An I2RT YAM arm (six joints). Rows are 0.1 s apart.
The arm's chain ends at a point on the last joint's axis. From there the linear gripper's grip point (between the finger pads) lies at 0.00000 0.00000 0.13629 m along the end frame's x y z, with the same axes.
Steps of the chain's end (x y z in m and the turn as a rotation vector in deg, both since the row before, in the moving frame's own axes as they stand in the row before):
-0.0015, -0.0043, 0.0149, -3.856, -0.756, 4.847
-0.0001, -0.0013, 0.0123, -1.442, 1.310, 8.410
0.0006, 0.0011, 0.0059, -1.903, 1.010, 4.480
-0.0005, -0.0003, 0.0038, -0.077, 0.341, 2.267
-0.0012, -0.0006, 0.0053, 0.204, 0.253, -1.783
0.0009, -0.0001, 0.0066, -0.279, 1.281, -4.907
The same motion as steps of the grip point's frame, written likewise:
-0.0037, 0.0048, 0.0146, -3.856, -0.756, 4.847
0.0028, 0.0023, 0.0122, -1.442, 1.310, 8.410
0.0028, 0.0057, 0.0058, -1.903, 1.010, 4.480
0.0003, -0.0001, 0.0038, -0.077, 0.341, 2.267
-0.0006, -0.0011, 0.0053, 0.204, 0.253, -1.783
0.0040, 0.0004, 0.0066, -0.279, 1.281, -4.907

